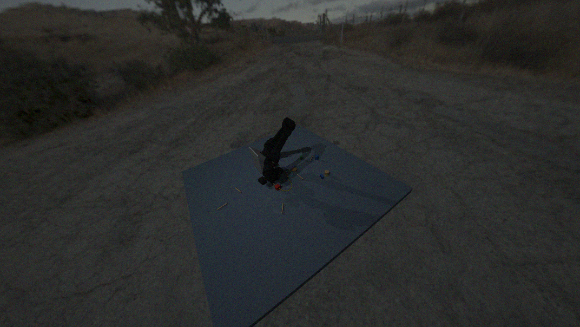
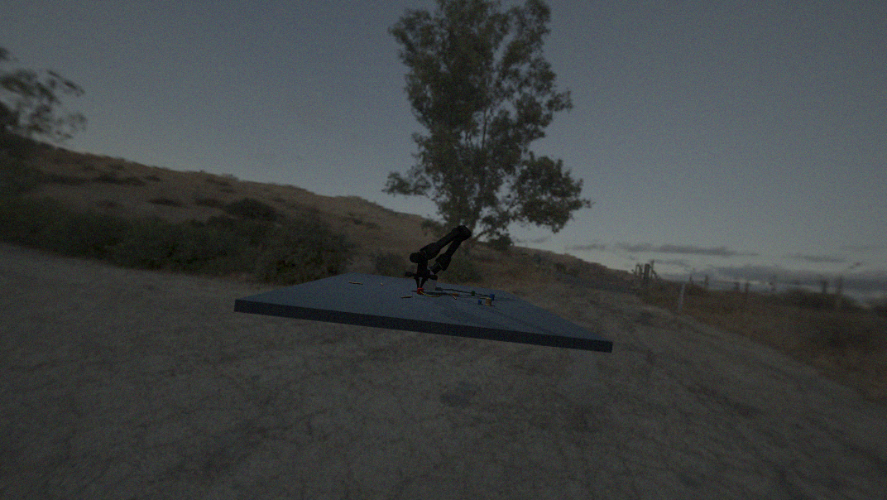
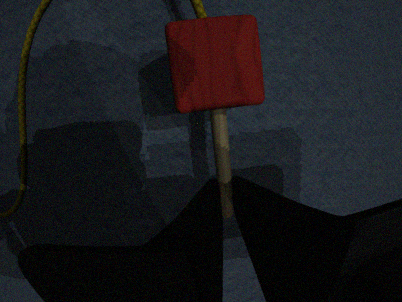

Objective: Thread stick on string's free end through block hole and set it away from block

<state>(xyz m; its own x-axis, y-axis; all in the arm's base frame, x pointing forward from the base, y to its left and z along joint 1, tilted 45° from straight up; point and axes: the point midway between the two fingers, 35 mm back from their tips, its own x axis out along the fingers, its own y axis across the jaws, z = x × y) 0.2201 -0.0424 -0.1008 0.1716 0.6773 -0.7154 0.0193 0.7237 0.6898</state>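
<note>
Now: the red block 6 cm ahead of my gripper tip and 1 cm above it. Round my gripper tip: thin wooden stick (4 cm ahead, 1 cm above); then green object (6 cm behind, 36 cm to the left, 1 cm above); then blue object (21 cm ahead, 30 cm to the left).
</note>
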